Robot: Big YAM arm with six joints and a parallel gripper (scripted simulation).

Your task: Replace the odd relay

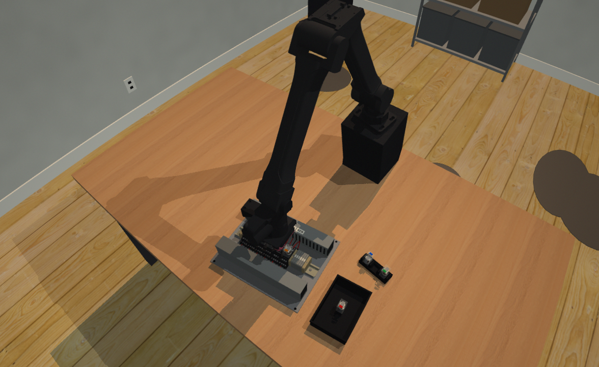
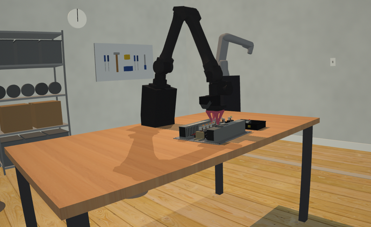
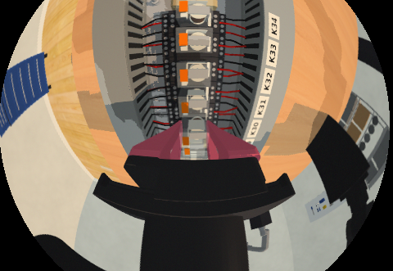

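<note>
My gripper is now 6 cm above the grey relay panel, 2 cm to the left of it and 1 cm short of it. The rest, counted from my hand: blue-button relay (20 cm to the left, 18 cm behind, 3 cm below); black tray (25 cm to the left, 5 cm below, 1 cm behind); black spare holder (23 cm to the left, 18 cm behind, 5 cm below).
</note>
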